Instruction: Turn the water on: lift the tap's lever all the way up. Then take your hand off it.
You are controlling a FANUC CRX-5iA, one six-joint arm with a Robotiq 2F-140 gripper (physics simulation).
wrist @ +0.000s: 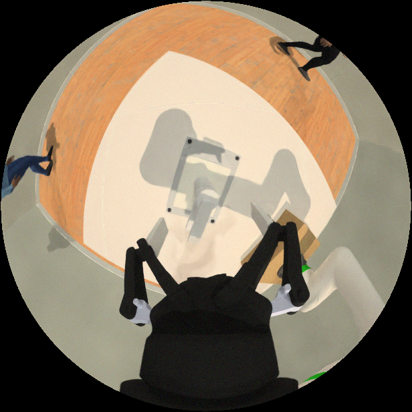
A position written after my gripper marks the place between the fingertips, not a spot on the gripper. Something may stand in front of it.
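Observation:
My gripper (207, 217). Tap lever (206, 197). Grey rectangular plate (198, 148).

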